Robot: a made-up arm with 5 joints.
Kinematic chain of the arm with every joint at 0, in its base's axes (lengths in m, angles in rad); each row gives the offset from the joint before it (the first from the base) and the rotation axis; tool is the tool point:
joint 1: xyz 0 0 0.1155 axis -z
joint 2: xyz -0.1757 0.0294 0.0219 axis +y
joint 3: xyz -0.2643 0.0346 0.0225 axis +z
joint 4: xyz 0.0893 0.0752 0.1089 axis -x
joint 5: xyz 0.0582 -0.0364 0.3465 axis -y
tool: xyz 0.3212 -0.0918 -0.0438
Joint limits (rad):
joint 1: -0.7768..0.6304
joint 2: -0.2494..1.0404
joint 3: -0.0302..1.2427
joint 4: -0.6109..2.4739
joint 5: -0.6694..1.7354
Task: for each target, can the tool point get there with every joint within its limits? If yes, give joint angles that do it. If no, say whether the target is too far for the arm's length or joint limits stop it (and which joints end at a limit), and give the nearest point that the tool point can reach.
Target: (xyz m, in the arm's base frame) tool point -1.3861 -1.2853 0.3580
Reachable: no: too far | nearest point -1.1031 -0.4933 0.3042 | short by 0.843 m
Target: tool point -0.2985 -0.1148 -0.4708
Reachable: no: joint limits stop it (at a limit: joint 1, joint 2, joint 3, joint 4) | nearest point -0.4362 0.2288 -0.0989 | short by 0.525 m
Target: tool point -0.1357 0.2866 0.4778
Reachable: yes | joints -0.3566 0.0656 0.2155 0.9588 -0.3444
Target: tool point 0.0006 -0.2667 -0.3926
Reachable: no: joint limits stop it (at a limit: joint 1, joint 2, joint 4) | nearest point 0.0816 -0.1630 0.0962 | short by 0.506 m
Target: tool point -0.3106 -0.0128 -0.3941
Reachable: no: joint limits stop it (at a limit: joint 1, joint 2, joint 3, joint 4) | nearest point -0.4261 0.2295 -0.0957 | short by 0.401 m
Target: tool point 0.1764 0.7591 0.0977
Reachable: yes | joints 0.5100 0.2229 0.2775 2.1386 0.7530
